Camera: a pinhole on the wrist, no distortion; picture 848 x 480 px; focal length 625.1 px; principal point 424.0 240.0 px. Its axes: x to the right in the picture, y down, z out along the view. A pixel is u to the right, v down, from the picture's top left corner.
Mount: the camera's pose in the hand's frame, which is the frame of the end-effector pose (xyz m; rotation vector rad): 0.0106 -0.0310 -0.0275 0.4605 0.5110 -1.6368
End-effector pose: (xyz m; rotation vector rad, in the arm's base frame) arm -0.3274 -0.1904 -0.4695 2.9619 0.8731 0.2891
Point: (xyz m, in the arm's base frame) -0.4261 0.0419 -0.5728
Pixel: 753.4 331.2
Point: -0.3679 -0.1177 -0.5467
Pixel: 395.5 142.7
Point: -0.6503 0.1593 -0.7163
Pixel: 803.7 105.7
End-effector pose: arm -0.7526 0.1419 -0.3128 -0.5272 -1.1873 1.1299
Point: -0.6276 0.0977 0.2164
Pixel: outside the picture
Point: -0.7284 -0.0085 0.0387
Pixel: 765.7 310.8
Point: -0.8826 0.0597 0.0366
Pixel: 458.7 383.2
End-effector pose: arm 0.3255 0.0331 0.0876 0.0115 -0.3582 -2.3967
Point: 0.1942 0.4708 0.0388
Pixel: outside the picture
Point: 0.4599 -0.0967 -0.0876
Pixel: behind the camera
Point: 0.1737 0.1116 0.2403
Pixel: 255.1 412.1
